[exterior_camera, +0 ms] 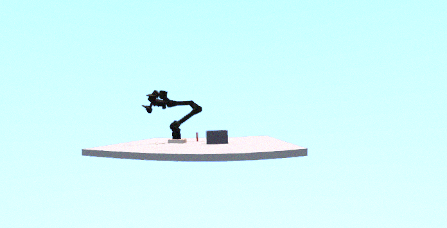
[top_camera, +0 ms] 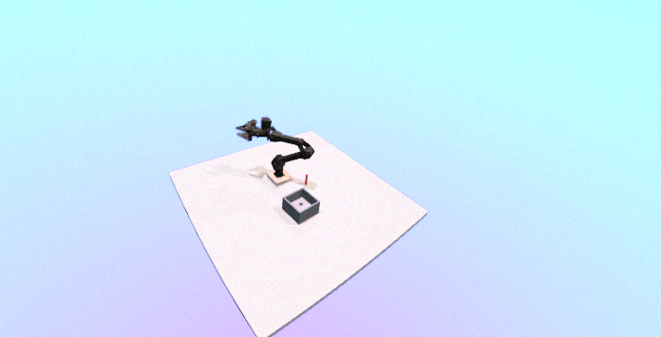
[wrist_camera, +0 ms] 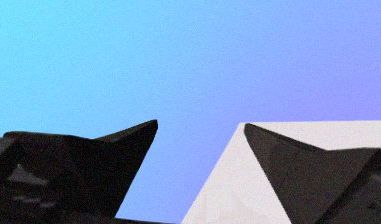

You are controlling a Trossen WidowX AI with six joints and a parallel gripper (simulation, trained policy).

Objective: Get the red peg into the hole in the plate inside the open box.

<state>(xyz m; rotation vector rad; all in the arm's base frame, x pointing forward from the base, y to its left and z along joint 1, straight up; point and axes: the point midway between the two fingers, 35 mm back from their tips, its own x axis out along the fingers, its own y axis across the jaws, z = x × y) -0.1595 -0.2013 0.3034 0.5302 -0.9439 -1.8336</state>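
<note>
My gripper tip is 370 mm to the right of the red peg, 320 mm short of it and 290 mm above it. The rest, counted from my gripper tip: plate 520 mm ahead, 290 mm below, 200 mm to the left; grey box 520 mm ahead, 310 mm below, 200 mm to the left.
</note>
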